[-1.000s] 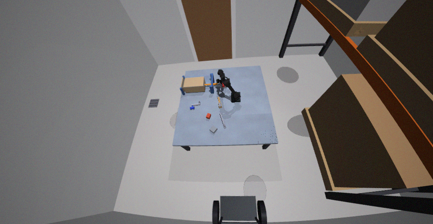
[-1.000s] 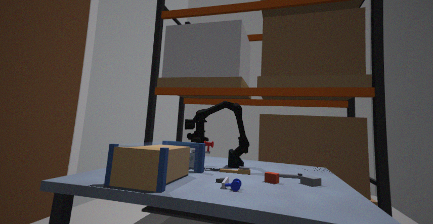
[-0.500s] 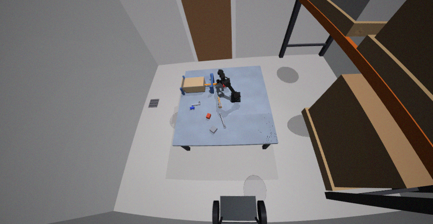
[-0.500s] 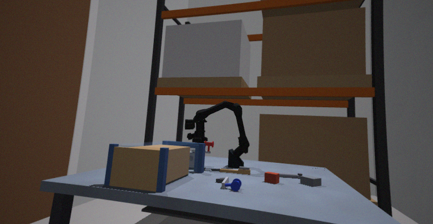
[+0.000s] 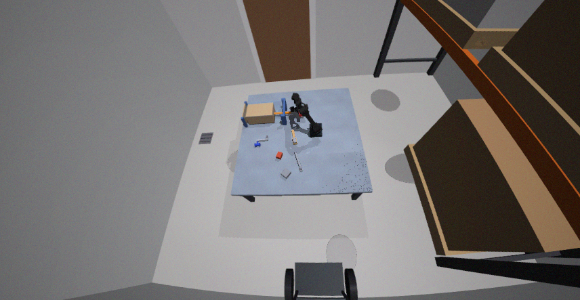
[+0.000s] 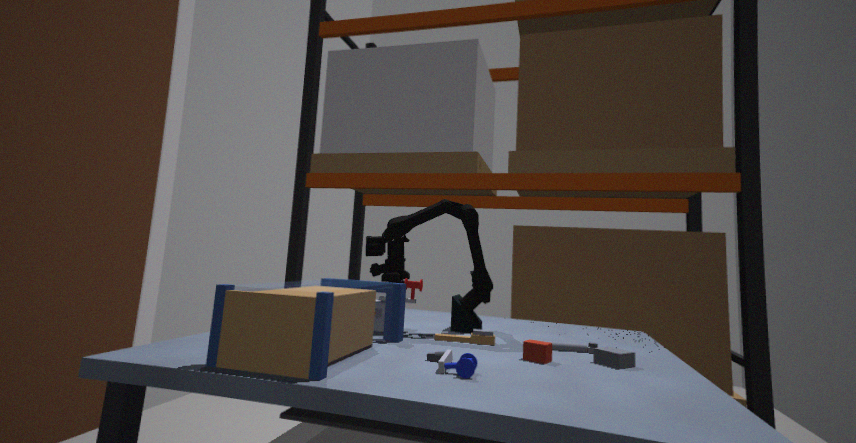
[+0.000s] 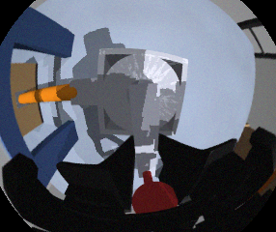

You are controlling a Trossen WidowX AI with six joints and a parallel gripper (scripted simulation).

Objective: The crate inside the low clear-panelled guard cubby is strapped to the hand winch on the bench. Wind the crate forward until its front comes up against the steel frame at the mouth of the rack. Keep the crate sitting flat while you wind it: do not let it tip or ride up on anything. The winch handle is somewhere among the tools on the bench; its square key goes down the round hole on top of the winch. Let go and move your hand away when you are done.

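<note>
The winch handle is 20 mm to the left of my gripper tip and 20 mm above it. Also, from my gripper tip: blue frame (160 mm ahead, 60 mm to the right, 20 mm above); red knob (50 mm to the left, 50 mm above); grey winch (10 mm behind, 60 mm to the right, 60 mm below).
</note>
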